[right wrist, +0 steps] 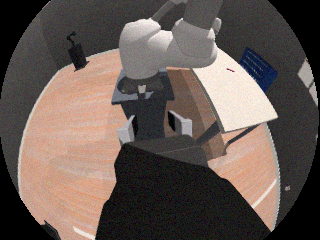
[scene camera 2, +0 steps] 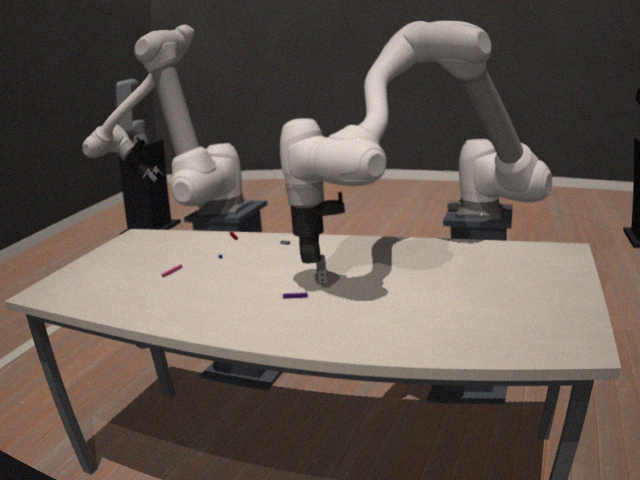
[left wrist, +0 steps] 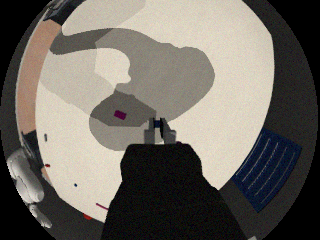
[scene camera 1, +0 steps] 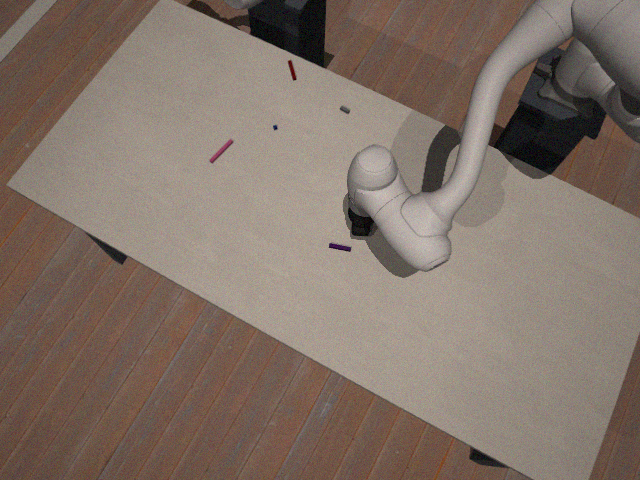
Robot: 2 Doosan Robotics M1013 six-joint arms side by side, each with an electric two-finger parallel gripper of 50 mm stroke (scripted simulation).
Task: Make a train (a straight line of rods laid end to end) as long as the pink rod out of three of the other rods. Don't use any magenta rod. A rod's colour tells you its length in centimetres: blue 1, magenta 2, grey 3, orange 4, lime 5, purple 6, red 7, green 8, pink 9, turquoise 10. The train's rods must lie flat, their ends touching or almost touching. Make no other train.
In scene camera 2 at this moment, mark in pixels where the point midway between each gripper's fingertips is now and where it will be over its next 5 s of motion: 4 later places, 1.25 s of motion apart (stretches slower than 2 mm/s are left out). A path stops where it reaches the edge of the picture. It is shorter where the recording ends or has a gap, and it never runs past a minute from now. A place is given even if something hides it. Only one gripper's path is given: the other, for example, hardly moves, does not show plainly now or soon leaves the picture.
My left gripper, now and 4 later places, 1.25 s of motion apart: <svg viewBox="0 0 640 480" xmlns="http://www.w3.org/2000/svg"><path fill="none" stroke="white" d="M322 281L322 285L321 253L295 255L256 254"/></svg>
